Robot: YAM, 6 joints.
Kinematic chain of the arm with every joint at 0, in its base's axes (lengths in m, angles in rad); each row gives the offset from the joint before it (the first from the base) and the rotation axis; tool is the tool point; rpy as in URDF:
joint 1: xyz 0 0 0.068 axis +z
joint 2: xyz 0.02 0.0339 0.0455 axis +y
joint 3: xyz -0.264 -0.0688 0 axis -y
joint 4: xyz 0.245 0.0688 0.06 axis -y
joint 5: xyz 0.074 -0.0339 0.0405 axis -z
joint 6: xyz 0.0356 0 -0.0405 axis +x
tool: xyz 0 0 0 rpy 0 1.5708 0
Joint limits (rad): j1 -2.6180..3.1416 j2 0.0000..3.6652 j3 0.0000..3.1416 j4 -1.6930..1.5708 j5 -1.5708..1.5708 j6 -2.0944..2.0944
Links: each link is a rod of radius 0.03 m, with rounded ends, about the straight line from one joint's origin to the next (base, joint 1, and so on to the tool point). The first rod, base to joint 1, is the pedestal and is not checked.
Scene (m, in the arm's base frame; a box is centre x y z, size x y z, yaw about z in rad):
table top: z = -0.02
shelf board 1: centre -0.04 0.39 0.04 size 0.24 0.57 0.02 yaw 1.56
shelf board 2: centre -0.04 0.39 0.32 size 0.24 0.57 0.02 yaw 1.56
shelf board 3: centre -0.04 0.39 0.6 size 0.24 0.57 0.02 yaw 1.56
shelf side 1: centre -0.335 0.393 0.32 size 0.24 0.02 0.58 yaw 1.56
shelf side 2: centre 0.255 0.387 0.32 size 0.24 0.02 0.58 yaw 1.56
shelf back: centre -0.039 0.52 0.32 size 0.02 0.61 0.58 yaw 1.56
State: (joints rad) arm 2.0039 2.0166 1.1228 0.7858 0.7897 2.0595
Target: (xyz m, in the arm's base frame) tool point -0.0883 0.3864 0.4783
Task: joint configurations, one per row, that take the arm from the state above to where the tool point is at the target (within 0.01 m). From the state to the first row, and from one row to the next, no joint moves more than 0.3 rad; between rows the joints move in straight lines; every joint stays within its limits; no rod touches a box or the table.
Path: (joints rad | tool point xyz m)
1: 2.1808 1.7514 0.8395 0.8055 0.8338 2.0595 | -0.1859 0.3120 0.2058
2: 2.3576 1.4863 0.5563 0.8251 0.8778 2.0595 | -0.1849 0.2231 0.2059
3: 2.5345 1.2211 0.2730 0.8448 0.9219 2.0595 | -0.1614 0.1466 0.1877
4: 2.4053 1.1765 0.5385 0.8612 0.8889 2.0595 | -0.1631 0.1851 0.2809
5: 2.2762 1.1319 0.8039 0.8776 0.8559 2.0595 | -0.1365 0.2017 0.3812
6: 2.1470 1.0873 1.0694 0.8940 0.8229 2.0595 | -0.0904 0.1871 0.4783
7: 2.0499 1.3155 1.2736 0.8756 0.7938 2.0595 | -0.1006 0.2488 0.4919
8: 1.9528 1.5437 1.4778 0.8572 0.7648 2.0595 | -0.1006 0.3166 0.4920
9: 1.8558 1.7718 1.6819 0.8388 0.7357 2.0595 | -0.0883 0.3864 0.4783

